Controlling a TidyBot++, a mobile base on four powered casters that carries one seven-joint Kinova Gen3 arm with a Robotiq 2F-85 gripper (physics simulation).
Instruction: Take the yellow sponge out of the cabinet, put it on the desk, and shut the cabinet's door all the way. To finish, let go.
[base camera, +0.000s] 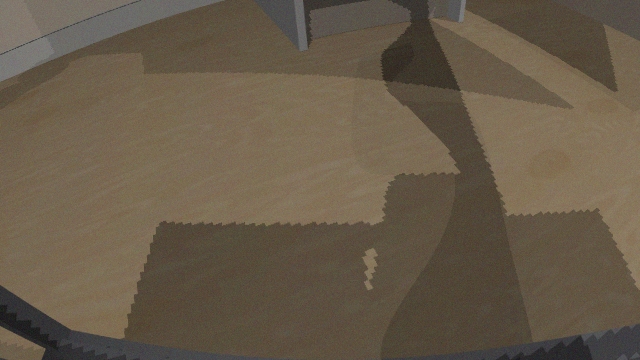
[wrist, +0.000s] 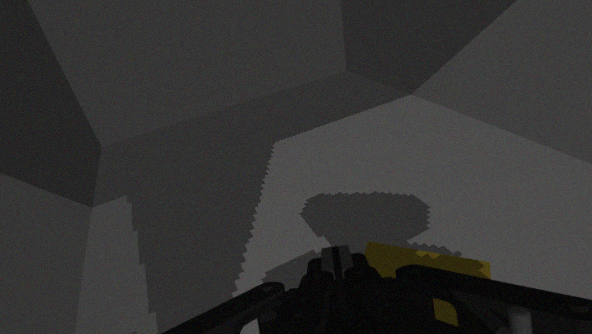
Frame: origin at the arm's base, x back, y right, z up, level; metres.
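Seen in the pictures: gripper, fingertip midpoint: (wrist: 337, 265).
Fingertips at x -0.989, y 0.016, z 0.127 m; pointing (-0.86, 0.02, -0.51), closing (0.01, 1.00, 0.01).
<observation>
A point is followed by its place in that frame.
The yellow sponge (wrist: 387, 259) {z 0.121, x -0.994, y 0.042 m} shows at the lower middle-right of the wrist view, partly hidden behind my gripper's right finger and body; a bit of its yellow also shows through a gap in the finger linkage. My gripper (wrist: 337, 265) {z 0.127, x -0.989, y 0.016 m} is shut, with its fingertips together and nothing between them. The tips appear just left of the sponge in the wrist view; whether they touch it cannot be told. Grey walls of the cabinet's inside (wrist: 215, 60) {z 0.152, x -1.383, y -0.116 m} surround the gripper. The cabinet's door cannot be made out. The desk top does not show in the base camera view.
In the base camera view, grey upright panels (base camera: 301, 25) {z -0.334, x -0.795, y -0.086 m} of a piece of furniture stand on the wooden floor (base camera: 225, 150) {z -0.396, x -0.479, y -0.186 m} at the top middle. A pale wall base (base camera: 90, 37) {z -0.373, x -1.076, y -0.839 m} runs along the upper left. Dark shadows cross the floor and the cabinet's inside.
</observation>
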